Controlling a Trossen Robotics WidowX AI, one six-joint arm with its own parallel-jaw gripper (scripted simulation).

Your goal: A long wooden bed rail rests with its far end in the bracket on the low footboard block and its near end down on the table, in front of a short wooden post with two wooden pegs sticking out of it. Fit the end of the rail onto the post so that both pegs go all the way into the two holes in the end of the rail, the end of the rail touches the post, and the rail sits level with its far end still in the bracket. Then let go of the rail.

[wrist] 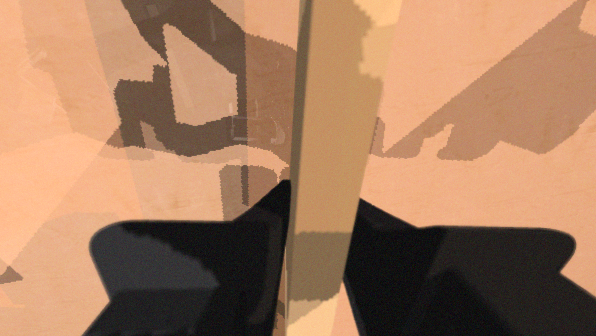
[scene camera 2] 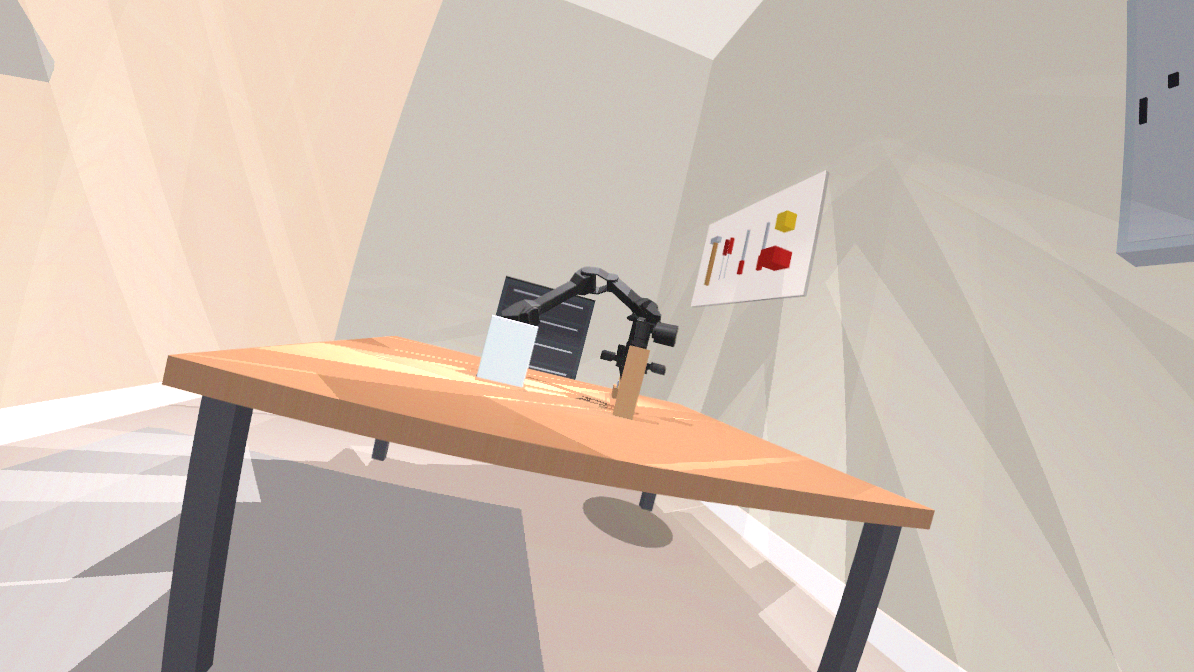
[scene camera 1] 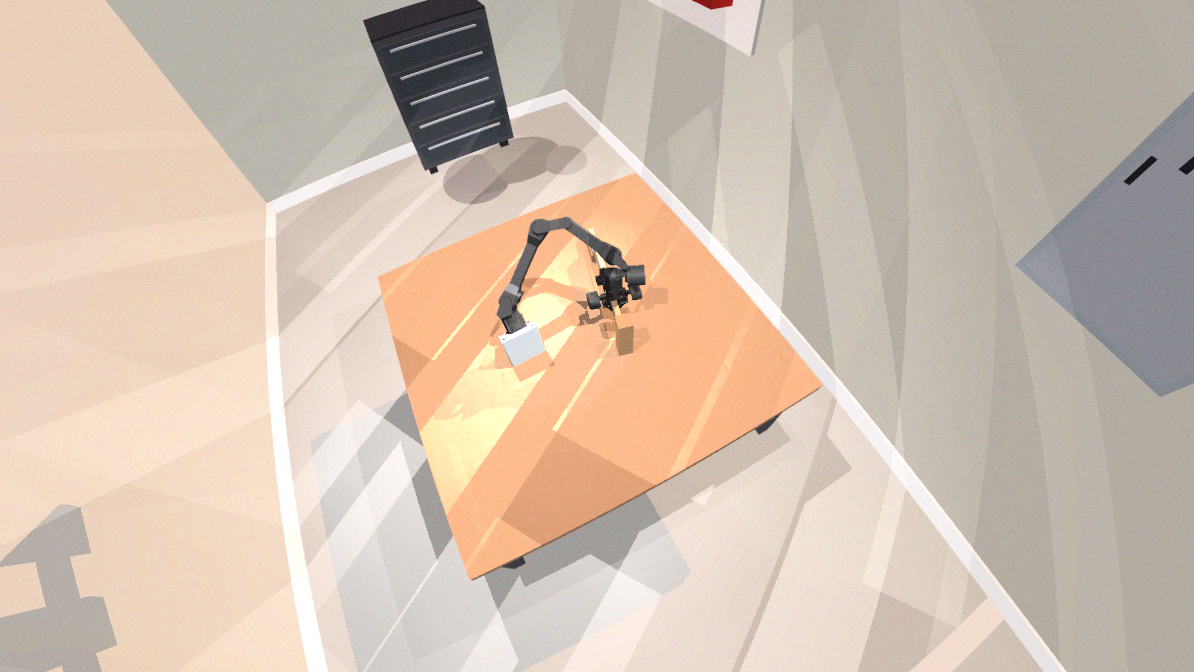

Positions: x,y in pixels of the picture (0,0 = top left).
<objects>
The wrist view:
my gripper: 305,188
wooden bed rail: 341,62
</objects>
